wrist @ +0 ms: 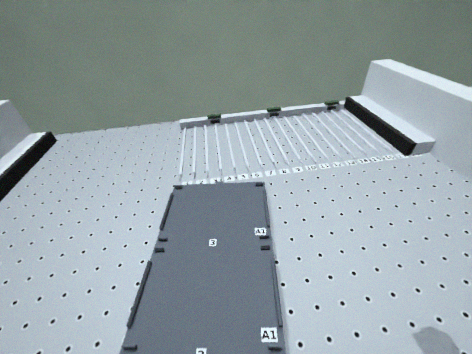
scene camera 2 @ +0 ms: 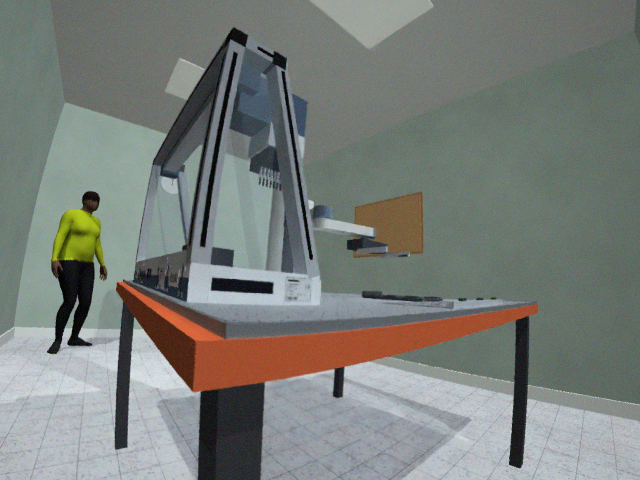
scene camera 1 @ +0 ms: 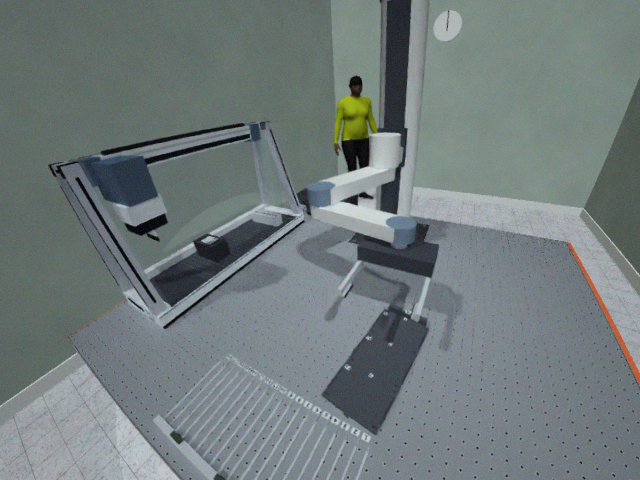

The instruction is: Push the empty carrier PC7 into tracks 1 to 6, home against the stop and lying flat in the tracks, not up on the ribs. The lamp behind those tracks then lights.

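Places are measured from the arm's base along level axes (x ahead, y up, z right), in centimetres.
Pixels of known places: gripper, between the fingertips: (wrist: pixel 202 101) (scene camera 2: pixel 398 251) (scene camera 1: pixel 375 304).
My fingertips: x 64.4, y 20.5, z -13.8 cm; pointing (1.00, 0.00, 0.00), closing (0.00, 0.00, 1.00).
Observation:
For each thing: its top centre in the pictures, then the offset to it from my fingertips. "pt": a spot on its surface instead.
- empty carrier PC7, centre of its top: (wrist: pixel 204 285) (scene camera 1: pixel 382 353) (scene camera 2: pixel 399 292) dx -0.9, dy -16.2, dz -2.5 cm
- lamp, centre of its top: (wrist: pixel 214 115) dx +36.4, dy -17.0, dz +0.3 cm
- hanging pipetting head, a spot on its surface: (scene camera 1: pixel 126 180) pt dx +11.5, dy +25.0, dz +60.3 cm
- dark box, a spot on its surface: (scene camera 1: pixel 211 248) pt dx -7.9, dy -7.8, dz +65.8 cm
The empty carrier PC7 (scene camera 1: pixel 376 356) (wrist: pixel 215 280), a long dark grey plate, lies flat on the table. Its front edge is just short of the number labels 1 to 6 and roughly lined up with them. The tracks (wrist: pixel 219 150) are thin pale ribs running to a white stop bar (scene camera 1: pixel 196 458) (wrist: pixel 245 116). The lamp (wrist: pixel 214 116) behind tracks 1 to 6 looks dark green and unlit. My gripper (scene camera 1: pixel 381 304) (scene camera 2: pixel 397 254) (wrist: pixel 202 101) is open and empty, above the table near the carrier's far end in the scene camera 1 view. The carrier's far end is cut off in the wrist view.
A gantry frame (scene camera 1: pixel 235 273) (scene camera 2: pixel 253 304) with a hanging pipetting head (scene camera 1: pixel 126 180) stands at the left in the scene camera 1 view. A dark box (scene camera 1: pixel 211 248) sits inside it. The arm's column (scene camera 1: pixel 416 103) rises behind the gripper. A person (scene camera 1: pixel 355 121) (scene camera 2: pixel 80 232) stands beyond the table.

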